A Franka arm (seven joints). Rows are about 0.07 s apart.
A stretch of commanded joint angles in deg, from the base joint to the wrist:
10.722, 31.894, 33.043, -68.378, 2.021, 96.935, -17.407
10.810, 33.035, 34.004, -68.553, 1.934, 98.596, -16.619
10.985, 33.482, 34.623, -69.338, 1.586, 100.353, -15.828
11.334, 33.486, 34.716, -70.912, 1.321, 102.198, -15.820
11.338, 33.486, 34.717, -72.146, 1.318, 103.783, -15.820
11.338, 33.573, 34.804, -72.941, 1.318, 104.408, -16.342
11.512, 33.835, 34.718, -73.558, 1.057, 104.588, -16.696
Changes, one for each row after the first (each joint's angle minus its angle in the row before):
0.088, 1.141, 0.961, -0.175, -0.087, 1.661, 0.788
0.175, 0.447, 0.619, -0.785, -0.348, 1.757, 0.791
0.349, 0.004, 0.093, -1.574, -0.265, 1.845, 0.008
0.004, 0.000, 0.001, -1.234, -0.003, 1.585, 0.000
0.000, 0.087, 0.087, -0.795, 0.000, 0.625, -0.522
0.174, 0.262, -0.086, -0.617, -0.261, 0.180, -0.354

